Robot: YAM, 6 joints.
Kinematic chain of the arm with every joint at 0, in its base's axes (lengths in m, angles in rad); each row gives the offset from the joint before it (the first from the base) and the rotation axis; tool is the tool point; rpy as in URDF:
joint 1: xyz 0 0 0.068 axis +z
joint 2: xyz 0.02 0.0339 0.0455 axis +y
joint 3: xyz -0.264 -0.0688 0 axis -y
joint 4: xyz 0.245 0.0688 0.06 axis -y
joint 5: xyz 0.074 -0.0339 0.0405 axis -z
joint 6: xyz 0.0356 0 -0.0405 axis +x
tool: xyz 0 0 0 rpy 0 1.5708 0
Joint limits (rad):
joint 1: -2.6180..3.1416
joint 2: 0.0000..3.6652
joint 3: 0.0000..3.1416
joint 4: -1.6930..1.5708
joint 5: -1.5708..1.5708
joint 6: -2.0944..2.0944
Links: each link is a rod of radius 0.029 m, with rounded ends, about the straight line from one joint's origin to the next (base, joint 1, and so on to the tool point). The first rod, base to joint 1, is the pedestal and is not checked.
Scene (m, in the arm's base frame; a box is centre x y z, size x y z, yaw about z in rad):
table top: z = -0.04
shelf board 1: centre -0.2 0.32 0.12 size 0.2 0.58 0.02 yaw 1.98
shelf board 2: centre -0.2 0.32 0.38 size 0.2 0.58 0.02 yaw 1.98
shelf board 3: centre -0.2 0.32 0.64 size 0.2 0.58 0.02 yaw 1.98
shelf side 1: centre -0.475 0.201 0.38 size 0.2 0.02 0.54 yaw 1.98
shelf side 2: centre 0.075 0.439 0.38 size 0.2 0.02 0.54 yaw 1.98
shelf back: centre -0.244 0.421 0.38 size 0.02 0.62 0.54 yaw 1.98
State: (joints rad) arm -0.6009 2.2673 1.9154 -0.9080 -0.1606 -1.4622
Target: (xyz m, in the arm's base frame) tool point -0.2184 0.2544 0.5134
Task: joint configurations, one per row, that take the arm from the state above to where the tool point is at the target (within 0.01 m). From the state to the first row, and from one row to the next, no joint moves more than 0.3 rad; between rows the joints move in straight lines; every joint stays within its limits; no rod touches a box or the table.
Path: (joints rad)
1: -0.3392 2.0681 1.9802 -0.8248 -0.1893 -1.4955
2: -0.0774 1.8688 2.0451 -0.7415 -0.2181 -1.5289
3: 0.1843 1.6696 2.1099 -0.6583 -0.2468 -1.5622
4: 0.4461 1.4703 2.1747 -0.5750 -0.2755 -1.5955
5: 0.7078 1.2711 2.2396 -0.4918 -0.3042 -1.6288
6: 0.9939 1.2754 2.1932 -0.6074 -0.3340 -1.6011
7: 1.2799 1.2797 2.1468 -0.7230 -0.3638 -1.5733
8: 1.5660 1.2840 2.1004 -0.8387 -0.3936 -1.5455
9: 1.8520 1.2883 2.0540 -0.9543 -0.4234 -1.5177
10: 2.1381 1.2926 2.0076 -1.0699 -0.4532 -1.4900
11: 2.4241 1.2969 1.9612 -1.1856 -0.4830 -1.4622
12: 2.3292 1.4973 2.0920 -1.0317 -0.4653 -1.4622
13: 2.2342 1.6978 2.2227 -0.8779 -0.4476 -1.4622

